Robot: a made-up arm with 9 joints.
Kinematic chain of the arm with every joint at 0, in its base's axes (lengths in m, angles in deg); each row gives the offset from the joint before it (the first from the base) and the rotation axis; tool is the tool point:
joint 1: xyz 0 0 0.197 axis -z
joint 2: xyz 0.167 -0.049 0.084 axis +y
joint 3: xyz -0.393 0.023 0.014 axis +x
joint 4: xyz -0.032 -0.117 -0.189 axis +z
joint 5: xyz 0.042 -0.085 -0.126 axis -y
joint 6: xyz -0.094 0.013 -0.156 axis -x
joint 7: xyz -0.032 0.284 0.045 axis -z
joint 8: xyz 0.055 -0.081 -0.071 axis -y
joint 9: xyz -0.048 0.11 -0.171 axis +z
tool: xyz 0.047 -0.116 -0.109
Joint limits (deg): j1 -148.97..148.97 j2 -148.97..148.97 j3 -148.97..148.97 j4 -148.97..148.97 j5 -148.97..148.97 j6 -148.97..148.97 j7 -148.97..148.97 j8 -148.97..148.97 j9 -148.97..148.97
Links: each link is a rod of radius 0.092 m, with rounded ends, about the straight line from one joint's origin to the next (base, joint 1, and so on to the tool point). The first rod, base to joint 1, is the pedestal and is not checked.
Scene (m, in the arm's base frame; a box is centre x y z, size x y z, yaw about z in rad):
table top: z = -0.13
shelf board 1: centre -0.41 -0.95 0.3 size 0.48 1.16 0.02 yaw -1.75
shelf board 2: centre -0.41 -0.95 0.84 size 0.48 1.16 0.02 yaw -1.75
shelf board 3: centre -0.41 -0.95 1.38 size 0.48 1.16 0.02 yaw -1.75
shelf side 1: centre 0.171 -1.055 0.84 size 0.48 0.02 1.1 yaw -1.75
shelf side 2: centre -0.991 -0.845 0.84 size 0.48 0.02 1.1 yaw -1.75
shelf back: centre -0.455 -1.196 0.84 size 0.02 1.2 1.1 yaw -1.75
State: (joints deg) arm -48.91 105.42 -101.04 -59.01 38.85 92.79 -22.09 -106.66 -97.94
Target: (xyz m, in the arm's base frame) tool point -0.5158 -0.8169 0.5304
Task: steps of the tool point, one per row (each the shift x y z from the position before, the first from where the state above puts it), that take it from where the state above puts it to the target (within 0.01 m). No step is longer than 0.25 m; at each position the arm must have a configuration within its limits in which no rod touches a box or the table.
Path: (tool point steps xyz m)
1: -0.0888 -0.1269 0.0881
2: -0.1278 -0.0832 0.0734
3: -0.1516 -0.0359 0.0427
4: -0.1560 0.0133 -0.0006
5: -0.1338 0.0576 -0.0503
6: -0.1438 -0.1054 0.0415
7: -0.1786 -0.0615 -0.0058
8: -0.1953 -0.0047 -0.0492
9: -0.1872 0.0591 -0.0841
10: -0.0756 -0.1972 -0.0191
11: 0.0045 -0.1957 0.0192

